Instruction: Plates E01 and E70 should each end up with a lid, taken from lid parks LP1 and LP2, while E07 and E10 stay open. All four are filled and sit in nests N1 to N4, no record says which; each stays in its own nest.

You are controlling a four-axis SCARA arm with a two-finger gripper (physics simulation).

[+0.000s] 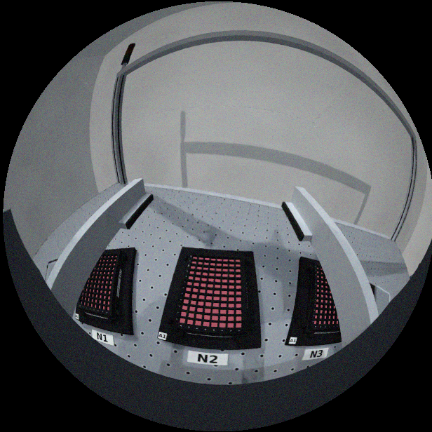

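A black plate with pink-filled wells [212, 292] sits in the nest labelled N2 [207, 358], below and between the fingers. A second pink-filled plate [101, 285] sits in the nest labelled N1 [102, 337] at the left, partly hidden by the left finger. A third pink-filled plate [325, 300] sits in the nest labelled N3 [316, 354] at the right, partly hidden by the right finger. No lid shows on the N2 plate. The plates' codes are not legible. My gripper [216, 189] is open and empty, high above the table. N4 and the lid parks cannot be made out.
The perforated table top [155, 285] lies under the nests. A grey frame [117, 125] stands behind its far edge, before a pale wall. A dark red-brown object [128, 53] shows at the frame's upper left corner. A pale-edged item [381, 295] is partly hidden beyond the right finger.
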